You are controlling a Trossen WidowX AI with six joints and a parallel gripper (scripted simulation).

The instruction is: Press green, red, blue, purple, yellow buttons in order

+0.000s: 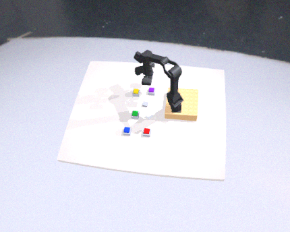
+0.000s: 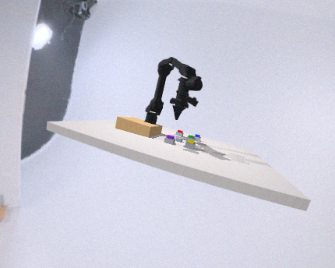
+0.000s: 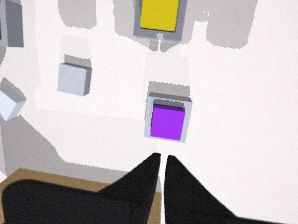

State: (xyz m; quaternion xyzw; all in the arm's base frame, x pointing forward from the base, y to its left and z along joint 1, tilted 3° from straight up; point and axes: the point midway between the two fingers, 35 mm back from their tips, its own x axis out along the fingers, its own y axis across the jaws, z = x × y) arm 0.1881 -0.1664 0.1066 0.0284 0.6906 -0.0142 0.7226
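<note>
Now: gripper tip 9 cm above the purple button and 1 cm past it. Also, from my gripper tip: yellow button (10 cm ahead, 9 cm below, 1 cm to the left); grey block (12 cm below, 11 cm to the left, 2 cm ahead); white block (20 cm to the left, 12 cm below, 1 cm behind).
</note>
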